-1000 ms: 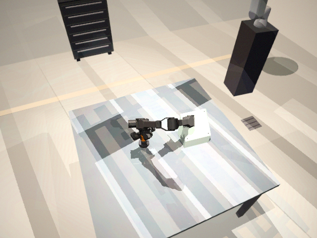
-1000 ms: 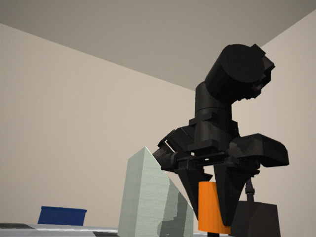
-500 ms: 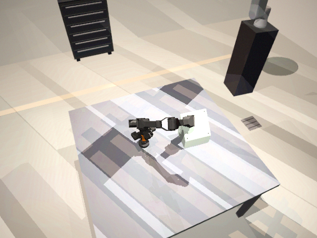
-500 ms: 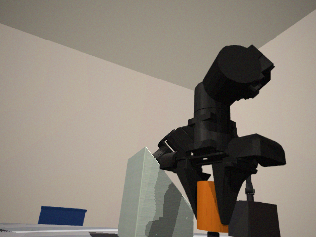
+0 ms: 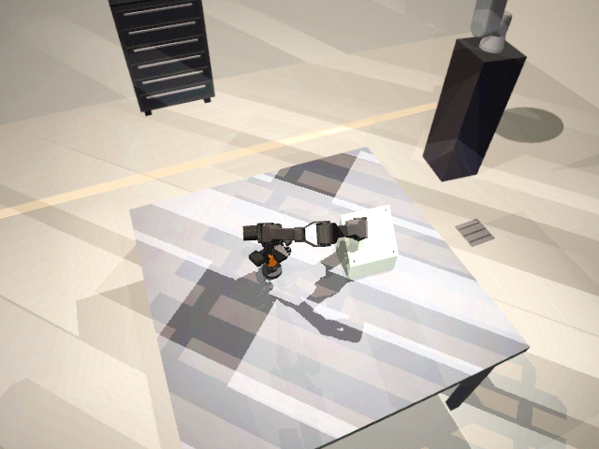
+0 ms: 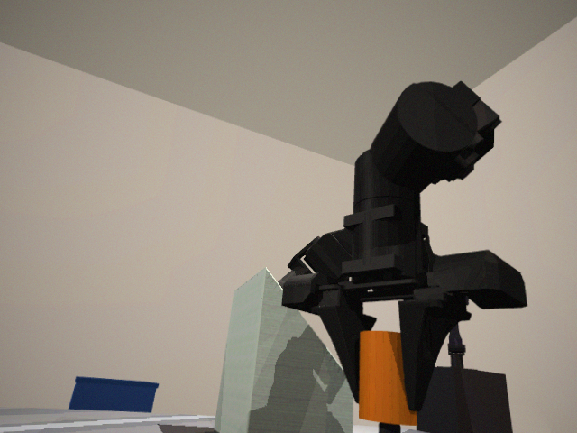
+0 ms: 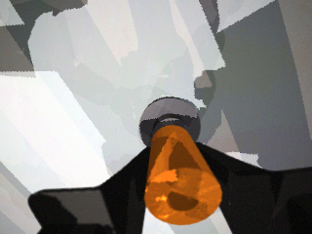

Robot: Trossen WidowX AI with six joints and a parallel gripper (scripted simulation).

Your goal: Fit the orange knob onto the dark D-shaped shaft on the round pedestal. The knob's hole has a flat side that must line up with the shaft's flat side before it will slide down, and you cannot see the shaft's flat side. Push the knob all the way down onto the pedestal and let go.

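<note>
My gripper tip is now 20 mm below the orange knob. Also, from my gripper tip: dark pedestal 40 mm below.
</note>
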